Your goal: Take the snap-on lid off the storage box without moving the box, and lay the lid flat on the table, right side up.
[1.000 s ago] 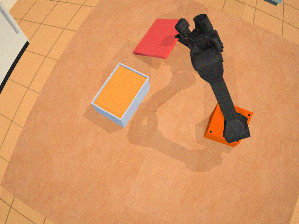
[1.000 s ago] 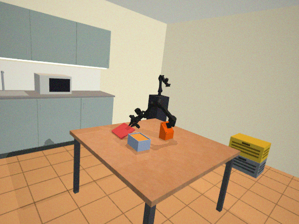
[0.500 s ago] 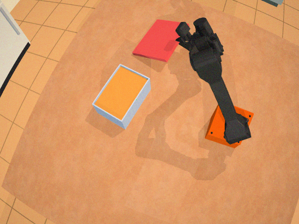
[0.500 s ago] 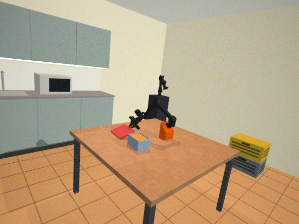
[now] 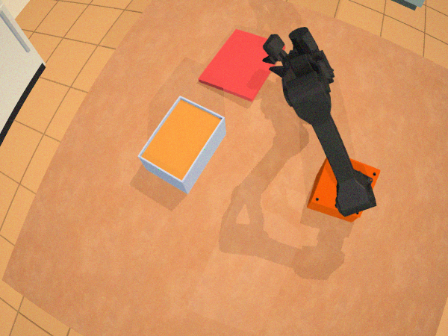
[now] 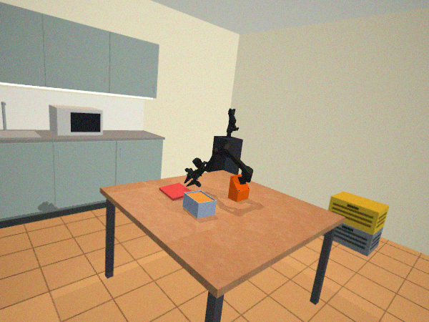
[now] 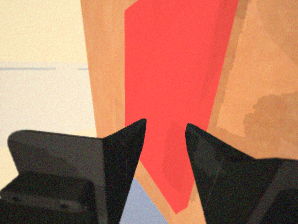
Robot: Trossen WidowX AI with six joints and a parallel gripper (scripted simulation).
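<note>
Now: gripper tip 7 cm short of the red lid, 1 cm to the left of it and 5 cm above it. Round my gripper tip: storage box 10 cm ahead, 32 cm to the left, 1 cm below.
</note>
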